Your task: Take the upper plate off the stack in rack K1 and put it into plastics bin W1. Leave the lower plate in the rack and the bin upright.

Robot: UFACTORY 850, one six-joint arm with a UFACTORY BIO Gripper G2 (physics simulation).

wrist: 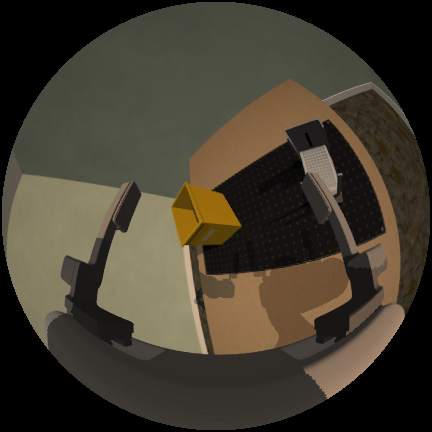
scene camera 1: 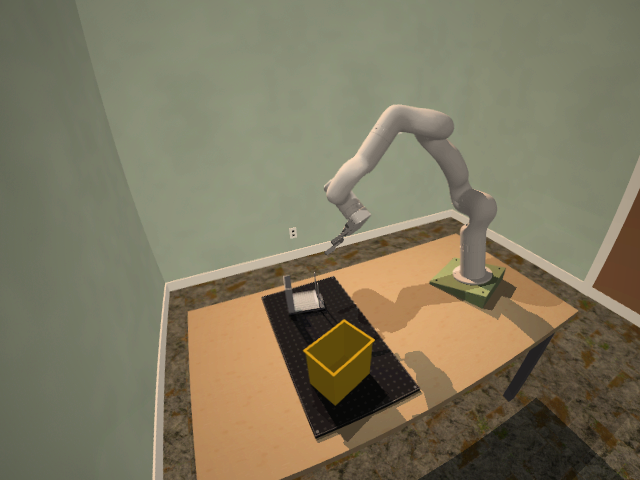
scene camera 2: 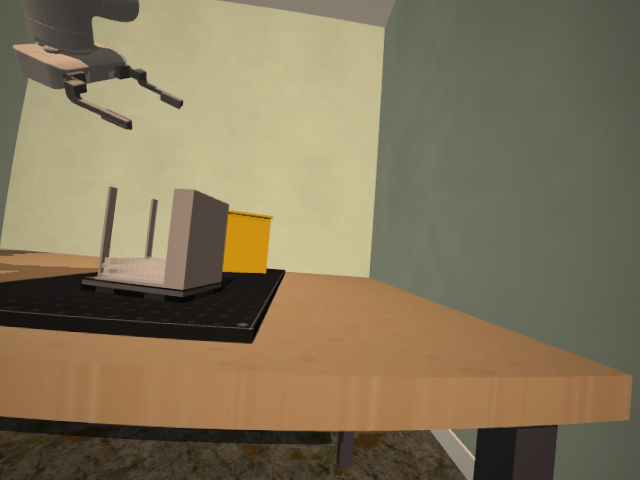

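The whitish plates (scene camera 1: 305, 301) (scene camera 2: 135, 268) (wrist: 320, 164) lie low in rack K1 (scene camera 1: 288, 295) (scene camera 2: 192, 238) (wrist: 304, 134), which has a tall grey panel on one side and thin posts on the other. The seam between the upper and lower plate cannot be made out. The yellow bin W1 (scene camera 1: 338, 383) (scene camera 2: 248, 243) (wrist: 219, 216) stands upright with its mouth up, apart from the rack. My gripper (scene camera 1: 330, 249) (scene camera 2: 155, 115) (wrist: 222, 201) is wide open and empty. It hangs tilted, well above the rack's top and apart from it.
The rack and the bin stand on a black perforated board (scene camera 1: 337, 297) (scene camera 2: 222, 310) (wrist: 367, 215) on the wooden table (scene camera 1: 232, 361) (scene camera 2: 413, 351) (wrist: 240, 135). The arm's green base plate (scene camera 1: 467, 293) is at the table's far right in scene camera 1.
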